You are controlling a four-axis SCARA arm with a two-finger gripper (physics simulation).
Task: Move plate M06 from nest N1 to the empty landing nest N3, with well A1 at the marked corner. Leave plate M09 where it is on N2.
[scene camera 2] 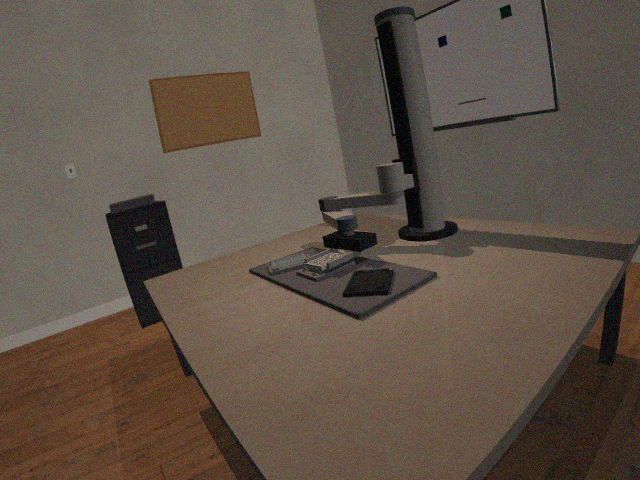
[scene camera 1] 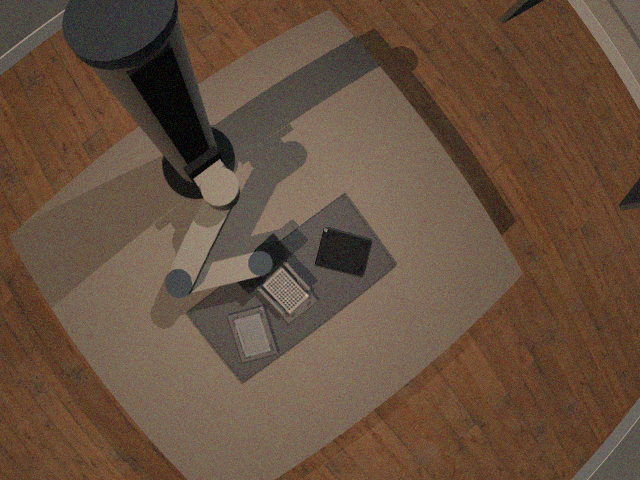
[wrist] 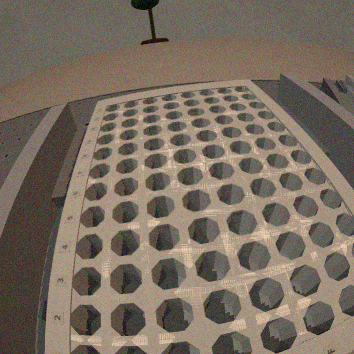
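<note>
The held white well plate, taken as M06, lies level in or just above the middle nest; any small gap is too small to tell. My gripper is shut on its long sides. Numbers run up its left edge in the wrist view; well A1 does not show there. A pale plate lies in the nest at one end of the mat. A black rectangular piece with a pale dot at one corner lies at the other end. Nest labels are not readable.
The dark mat lies on the table. The arm's column stands behind the mat. The black gripper body hangs low beside the pale plate and above the mat's back edge.
</note>
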